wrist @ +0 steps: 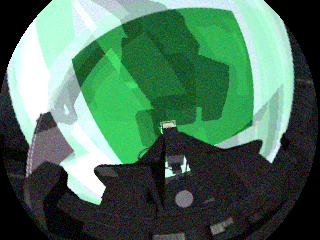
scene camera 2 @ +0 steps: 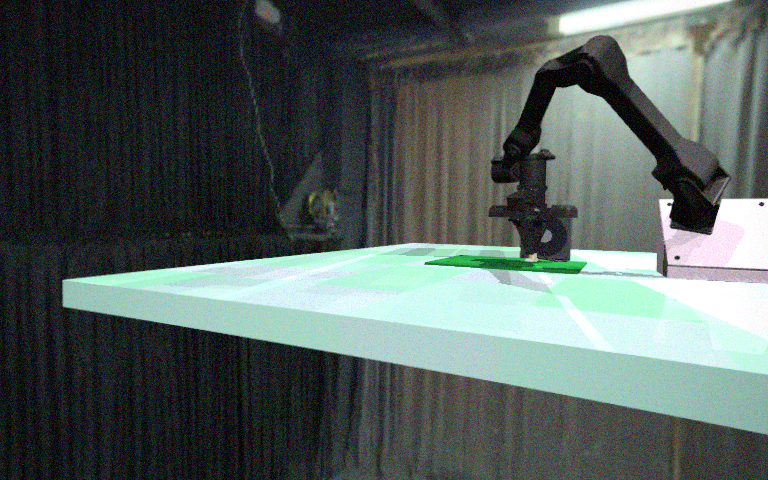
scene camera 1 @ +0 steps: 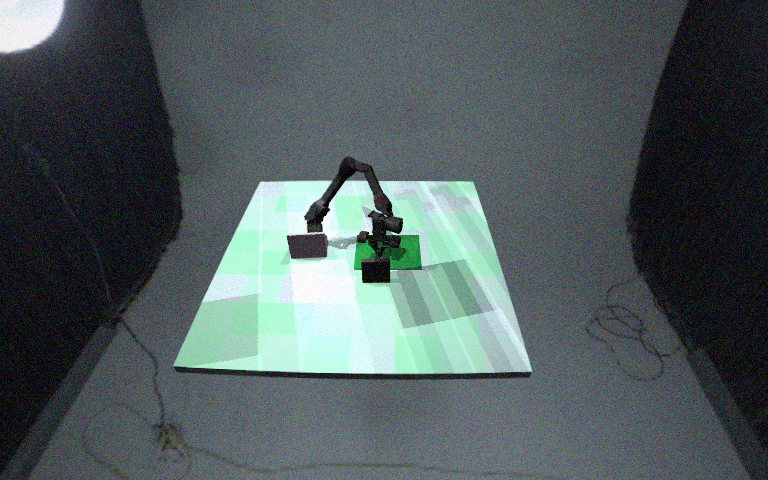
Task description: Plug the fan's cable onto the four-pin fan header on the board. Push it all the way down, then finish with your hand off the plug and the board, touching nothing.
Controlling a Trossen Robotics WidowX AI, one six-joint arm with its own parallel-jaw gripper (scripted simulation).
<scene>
same spot on green board: (wrist: 195, 70) = (scene camera 1: 393, 248)
</scene>
